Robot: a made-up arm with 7 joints.
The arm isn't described. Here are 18 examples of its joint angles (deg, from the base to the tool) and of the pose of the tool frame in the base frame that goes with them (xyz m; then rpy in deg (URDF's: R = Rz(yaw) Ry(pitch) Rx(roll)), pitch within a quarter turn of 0, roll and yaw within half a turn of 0).
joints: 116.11 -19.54 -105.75 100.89 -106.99 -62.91 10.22
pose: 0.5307 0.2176 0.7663 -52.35 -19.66 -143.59
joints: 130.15 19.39 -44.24 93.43 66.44 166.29 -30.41
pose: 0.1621 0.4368 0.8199 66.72 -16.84 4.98
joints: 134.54 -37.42 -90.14 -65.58 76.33 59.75 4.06
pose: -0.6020 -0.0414 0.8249 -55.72 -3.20 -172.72
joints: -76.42 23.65 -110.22 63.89 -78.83 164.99 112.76
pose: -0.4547 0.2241 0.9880 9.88 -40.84 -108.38
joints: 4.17 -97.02 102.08 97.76 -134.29 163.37 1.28
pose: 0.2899 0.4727 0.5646 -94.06 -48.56 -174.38
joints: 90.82 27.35 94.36 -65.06 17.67 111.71 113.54
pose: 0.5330 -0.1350 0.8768 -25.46 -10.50 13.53
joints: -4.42 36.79 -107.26 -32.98 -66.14 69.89 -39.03
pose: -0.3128 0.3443 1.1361 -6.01 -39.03 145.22
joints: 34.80 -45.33 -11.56 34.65 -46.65 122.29 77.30
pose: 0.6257 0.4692 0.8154 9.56 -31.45 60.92
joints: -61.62 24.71 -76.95 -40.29 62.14 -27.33 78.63
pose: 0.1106 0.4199 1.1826 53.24 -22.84 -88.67
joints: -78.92 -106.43 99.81 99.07 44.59 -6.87 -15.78
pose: 0.5982 -0.0769 0.4950 40.75 -59.66 137.99
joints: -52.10 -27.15 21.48 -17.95 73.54 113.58 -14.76
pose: 0.1196 -0.2327 1.1948 152.93 -56.47 -131.26
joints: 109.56 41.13 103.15 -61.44 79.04 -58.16 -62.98
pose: 0.5790 -0.2576 0.8138 -171.74 47.97 -139.60
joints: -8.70 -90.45 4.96 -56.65 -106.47 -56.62 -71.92
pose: 0.5204 -0.1024 0.7824 -118.96 45.61 -148.21
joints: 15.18 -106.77 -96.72 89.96 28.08 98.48 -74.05
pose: 0.5201 -0.4804 0.3028 -155.09 -3.05 -66.18
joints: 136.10 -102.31 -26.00 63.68 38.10 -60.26 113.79
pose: -0.0613 0.3875 -0.2413 -56.00 -33.08 -78.28
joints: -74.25 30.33 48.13 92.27 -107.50 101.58 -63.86
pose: 0.5240 0.1048 0.8759 162.64 -7.41 -18.72
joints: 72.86 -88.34 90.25 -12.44 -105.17 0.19 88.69
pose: 0.5218 0.7986 0.4054 14.20 71.02 -12.46
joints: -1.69 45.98 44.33 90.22 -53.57 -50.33 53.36
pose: 0.0769 0.3467 0.9622 -15.72 21.02 -78.18
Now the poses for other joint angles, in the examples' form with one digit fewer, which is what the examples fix.
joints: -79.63 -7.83 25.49 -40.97 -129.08 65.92 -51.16
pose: -0.134 0.309 1.179 -26.8 -38.4 157.8
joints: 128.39 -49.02 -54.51 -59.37 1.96 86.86 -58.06
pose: -0.449 -0.010 0.953 -170.5 -42.5 -154.7
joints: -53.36 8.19 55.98 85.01 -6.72 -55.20 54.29
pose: 0.530 0.073 0.727 -106.0 47.7 -162.4
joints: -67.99 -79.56 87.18 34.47 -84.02 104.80 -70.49
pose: 0.571 -0.615 0.601 -76.0 -19.2 -27.8
